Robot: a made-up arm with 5 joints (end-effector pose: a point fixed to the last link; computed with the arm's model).
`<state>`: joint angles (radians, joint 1 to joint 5).
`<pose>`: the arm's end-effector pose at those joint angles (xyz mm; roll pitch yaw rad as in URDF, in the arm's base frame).
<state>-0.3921 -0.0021 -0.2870 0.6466 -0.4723</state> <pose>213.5 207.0 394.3 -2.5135 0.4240 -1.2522</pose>
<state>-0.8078 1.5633 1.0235 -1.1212 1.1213</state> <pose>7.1 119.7 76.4 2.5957 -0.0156 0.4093</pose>
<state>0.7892 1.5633 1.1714 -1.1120 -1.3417</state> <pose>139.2 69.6 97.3 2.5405 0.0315 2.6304</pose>
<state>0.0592 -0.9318 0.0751 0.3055 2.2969</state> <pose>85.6 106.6 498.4 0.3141 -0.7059 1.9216</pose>
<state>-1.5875 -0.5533 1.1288 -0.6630 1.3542</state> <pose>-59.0 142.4 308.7 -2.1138 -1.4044 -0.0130</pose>
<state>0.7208 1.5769 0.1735 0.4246 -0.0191</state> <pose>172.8 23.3 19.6 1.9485 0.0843 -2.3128</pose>
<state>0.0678 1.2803 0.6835 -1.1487 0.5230</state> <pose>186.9 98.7 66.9 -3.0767 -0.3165 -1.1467</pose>
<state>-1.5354 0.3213 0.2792 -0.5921 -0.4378</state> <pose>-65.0 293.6 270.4 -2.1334 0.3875 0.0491</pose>
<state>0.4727 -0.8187 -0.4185 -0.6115 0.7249</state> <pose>51.7 107.1 564.0 -0.3882 0.1133 -2.8149</pose>
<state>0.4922 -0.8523 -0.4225 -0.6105 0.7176</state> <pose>43.1 112.3 562.7 -0.3601 0.1372 -2.8239</pose>
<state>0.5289 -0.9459 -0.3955 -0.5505 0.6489</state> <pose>28.3 123.1 556.1 -0.3407 0.1255 -2.7928</pose>
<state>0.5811 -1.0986 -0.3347 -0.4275 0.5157</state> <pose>10.7 139.9 541.0 -0.3422 0.0749 -2.7181</pose>
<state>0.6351 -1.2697 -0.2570 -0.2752 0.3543</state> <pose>-2.5 157.7 519.2 -0.3746 0.0106 -2.6174</pose>
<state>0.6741 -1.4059 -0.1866 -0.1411 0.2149</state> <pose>-7.9 169.9 498.4 -0.4296 -0.0380 -2.5189</pose>
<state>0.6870 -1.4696 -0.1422 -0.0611 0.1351</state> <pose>-7.5 173.0 487.5 -0.4862 -0.0622 -2.4498</pose>
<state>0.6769 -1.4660 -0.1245 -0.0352 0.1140</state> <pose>-4.3 169.2 487.2 -0.5325 -0.0723 -2.4155</pose>
